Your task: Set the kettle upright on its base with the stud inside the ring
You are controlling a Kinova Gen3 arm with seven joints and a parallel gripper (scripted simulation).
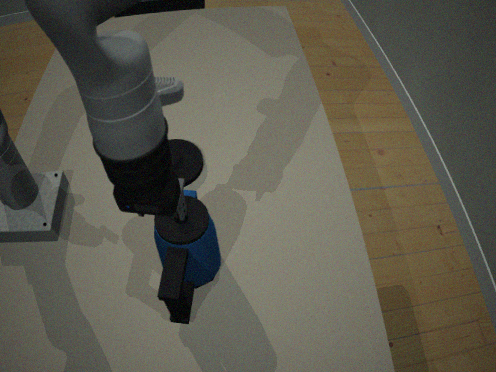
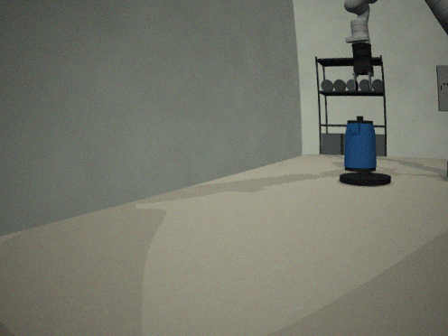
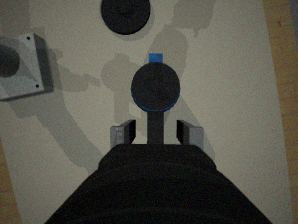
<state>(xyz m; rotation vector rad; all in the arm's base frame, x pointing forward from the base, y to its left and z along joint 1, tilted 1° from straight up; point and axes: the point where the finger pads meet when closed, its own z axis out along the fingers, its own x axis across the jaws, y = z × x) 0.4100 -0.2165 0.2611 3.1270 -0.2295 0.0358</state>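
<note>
Now: hand 3 cm to the right of the blue kettle and 21 cm above it. The rest, counted from my hand: base 4 cm behind, 33 cm to the left, 29 cm below.
</note>
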